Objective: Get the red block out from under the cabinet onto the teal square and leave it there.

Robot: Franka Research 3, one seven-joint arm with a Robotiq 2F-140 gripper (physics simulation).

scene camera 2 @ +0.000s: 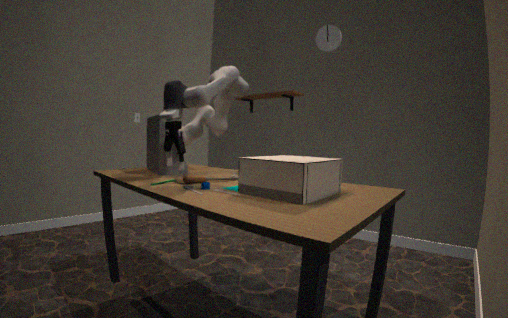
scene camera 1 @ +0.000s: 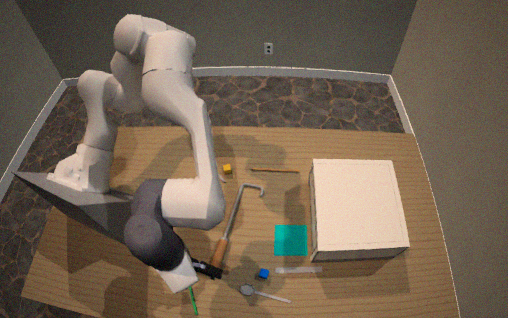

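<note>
The red block does not show in either view; the space under the cabinet is hidden. The pale cabinet (scene camera 1: 357,205) (scene camera 2: 272,172) stands on the right part of the table. The teal square (scene camera 1: 290,240) (scene camera 2: 231,189) lies flat beside the cabinet's left side in scene camera 1, with no block on it. My gripper (scene camera 1: 212,272) (scene camera 2: 176,164) is open and empty, pointing down above the table near the wooden handle of the hook tool (scene camera 1: 219,252) (scene camera 2: 195,179). The tool's metal shaft runs away from the handle and ends in a bent hook.
A blue block (scene camera 1: 263,273) (scene camera 2: 205,185), a spoon (scene camera 1: 247,290) and a pale strip (scene camera 1: 298,270) lie near the front. A green stick (scene camera 1: 194,301) (scene camera 2: 163,182) lies near the gripper. A yellow block (scene camera 1: 227,169) and an orange stick (scene camera 1: 274,170) lie farther back.
</note>
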